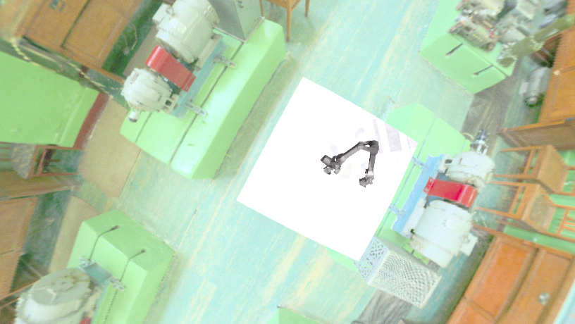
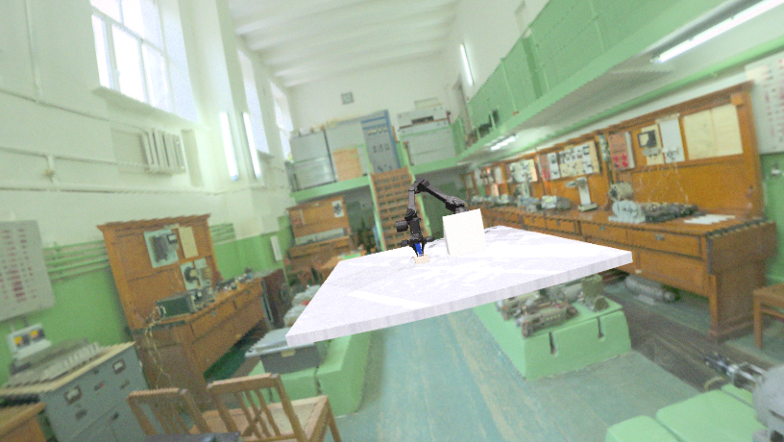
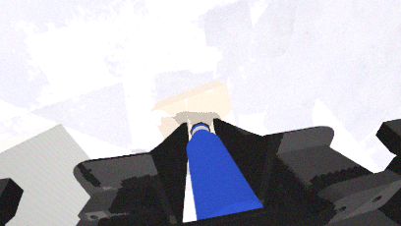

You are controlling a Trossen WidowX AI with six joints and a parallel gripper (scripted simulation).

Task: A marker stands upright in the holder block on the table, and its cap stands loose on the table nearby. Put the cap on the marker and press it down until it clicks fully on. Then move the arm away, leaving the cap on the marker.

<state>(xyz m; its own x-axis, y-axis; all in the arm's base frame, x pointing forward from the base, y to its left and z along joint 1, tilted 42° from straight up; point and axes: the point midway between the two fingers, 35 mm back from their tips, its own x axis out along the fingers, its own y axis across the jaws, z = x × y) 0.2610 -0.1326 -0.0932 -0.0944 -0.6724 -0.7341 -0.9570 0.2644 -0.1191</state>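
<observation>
Now: gripper tip 1 cm to the left of the blue cap and 5 cm below it. From my gripper tip the other things lie so: beige holder block: 1 cm to the right, 2 cm below.
</observation>
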